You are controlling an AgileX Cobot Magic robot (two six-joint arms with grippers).
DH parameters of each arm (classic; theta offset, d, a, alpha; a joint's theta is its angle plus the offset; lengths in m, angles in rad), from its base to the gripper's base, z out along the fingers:
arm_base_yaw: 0 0.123 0 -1.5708
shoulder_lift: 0.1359 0 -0.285 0
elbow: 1.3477 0 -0.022 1.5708
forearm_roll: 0 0.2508 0 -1.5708
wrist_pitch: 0 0 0.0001 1.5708
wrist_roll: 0 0.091 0 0
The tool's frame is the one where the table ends.
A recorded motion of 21 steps. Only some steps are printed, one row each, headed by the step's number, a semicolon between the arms.
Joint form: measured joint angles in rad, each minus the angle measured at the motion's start. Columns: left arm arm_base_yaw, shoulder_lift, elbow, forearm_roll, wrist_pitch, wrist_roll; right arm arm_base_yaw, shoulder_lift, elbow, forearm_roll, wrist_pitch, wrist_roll.
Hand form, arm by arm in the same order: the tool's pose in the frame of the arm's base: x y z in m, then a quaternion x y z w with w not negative. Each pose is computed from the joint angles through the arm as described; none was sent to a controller.
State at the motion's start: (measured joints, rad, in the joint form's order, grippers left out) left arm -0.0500 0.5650 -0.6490 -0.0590 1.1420 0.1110; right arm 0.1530 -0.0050 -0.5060 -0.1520 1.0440 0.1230
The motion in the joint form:
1: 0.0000 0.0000 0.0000 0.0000 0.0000 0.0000; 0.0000 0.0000 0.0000 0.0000 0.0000 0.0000
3: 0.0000 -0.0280 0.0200 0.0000 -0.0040 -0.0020; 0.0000 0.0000 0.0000 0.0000 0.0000 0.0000
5: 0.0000 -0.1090 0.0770 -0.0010 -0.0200 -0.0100; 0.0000 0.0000 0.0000 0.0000 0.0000 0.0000
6: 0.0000 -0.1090 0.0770 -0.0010 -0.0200 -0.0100; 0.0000 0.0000 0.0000 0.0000 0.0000 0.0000
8: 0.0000 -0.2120 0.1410 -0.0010 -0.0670 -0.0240; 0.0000 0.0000 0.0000 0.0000 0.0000 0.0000
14: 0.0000 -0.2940 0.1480 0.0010 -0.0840 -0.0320; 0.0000 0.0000 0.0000 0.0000 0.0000 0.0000
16: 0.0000 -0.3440 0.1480 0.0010 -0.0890 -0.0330; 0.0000 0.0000 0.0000 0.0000 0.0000 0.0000
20: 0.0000 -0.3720 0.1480 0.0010 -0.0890 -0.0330; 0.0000 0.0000 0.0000 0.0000 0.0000 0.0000
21: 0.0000 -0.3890 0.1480 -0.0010 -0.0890 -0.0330; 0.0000 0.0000 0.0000 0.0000 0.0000 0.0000
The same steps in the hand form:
1: 0.0765 -0.0087 0.2962 0.07301 0.95213 -0.02023 0.29614; -0.0043 -0.0127 0.2810 -0.00994 0.84343 -0.00201 0.53714
3: 0.0718 -0.0085 0.2926 0.07198 0.95042 -0.02037 0.30184; -0.0043 -0.0127 0.2810 -0.00994 0.84343 -0.00201 0.53714
5: 0.0595 -0.0079 0.2819 0.06776 0.94449 -0.02160 0.32076; -0.0043 -0.0127 0.2810 -0.00994 0.84343 -0.00201 0.53714
6: 0.0595 -0.0079 0.2819 0.06776 0.94449 -0.02160 0.32076; -0.0043 -0.0127 0.2810 -0.00994 0.84343 -0.00201 0.53714
8: 0.0474 -0.0072 0.2711 0.06003 0.93034 -0.02308 0.36101; -0.0043 -0.0127 0.2810 -0.00994 0.84343 -0.00201 0.53714
14: 0.0365 -0.0064 0.2736 0.05613 0.91301 -0.02301 0.40339; -0.0043 -0.0127 0.2810 -0.00994 0.84343 -0.00201 0.53714
16: 0.0292 -0.0061 0.2756 0.05560 0.90160 -0.02292 0.42838; -0.0043 -0.0127 0.2810 -0.00994 0.84343 -0.00201 0.53714
20: 0.0249 -0.0058 0.2763 0.05561 0.89550 -0.02277 0.44098; -0.0043 -0.0127 0.2810 -0.00994 0.84343 -0.00201 0.53714
21: 0.0223 -0.0059 0.2767 0.05556 0.89169 -0.02368 0.44859; -0.0043 -0.0127 0.2810 -0.00994 0.84343 -0.00201 0.53714

